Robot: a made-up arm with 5 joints.
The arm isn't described. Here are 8 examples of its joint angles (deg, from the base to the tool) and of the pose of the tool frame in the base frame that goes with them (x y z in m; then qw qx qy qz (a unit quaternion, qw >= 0)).
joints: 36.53 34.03 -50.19 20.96 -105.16
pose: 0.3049 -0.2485 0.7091 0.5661 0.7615 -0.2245 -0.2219
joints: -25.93 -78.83 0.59 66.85 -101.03
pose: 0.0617 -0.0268 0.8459 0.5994 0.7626 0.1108 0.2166
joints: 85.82 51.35 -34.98 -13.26 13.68
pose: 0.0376 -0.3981 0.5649 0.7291 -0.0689 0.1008 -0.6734
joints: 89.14 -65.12 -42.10 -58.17 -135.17
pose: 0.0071 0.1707 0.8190 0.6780 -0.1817 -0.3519 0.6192
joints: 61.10 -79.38 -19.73 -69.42 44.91
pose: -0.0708 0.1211 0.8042 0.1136 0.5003 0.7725 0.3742
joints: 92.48 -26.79 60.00 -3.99 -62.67
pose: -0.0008 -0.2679 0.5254 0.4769 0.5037 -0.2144 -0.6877
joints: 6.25 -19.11 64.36 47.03 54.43
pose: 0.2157 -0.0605 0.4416 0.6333 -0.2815 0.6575 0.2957
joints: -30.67 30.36 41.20 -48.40 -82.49
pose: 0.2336 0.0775 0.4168 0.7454 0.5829 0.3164 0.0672
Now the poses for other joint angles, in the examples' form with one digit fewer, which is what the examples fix.
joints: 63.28 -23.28 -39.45 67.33 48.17
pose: 0.082 -0.168 0.866 0.785 -0.328 0.245 -0.465
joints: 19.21 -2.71 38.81 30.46 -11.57
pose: 0.270 -0.125 0.482 0.811 0.174 0.524 -0.193
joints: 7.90 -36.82 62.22 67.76 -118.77
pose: 0.227 -0.068 0.498 0.306 0.616 0.328 -0.648
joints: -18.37 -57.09 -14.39 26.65 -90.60
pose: 0.078 -0.025 0.894 0.599 0.691 -0.160 0.371
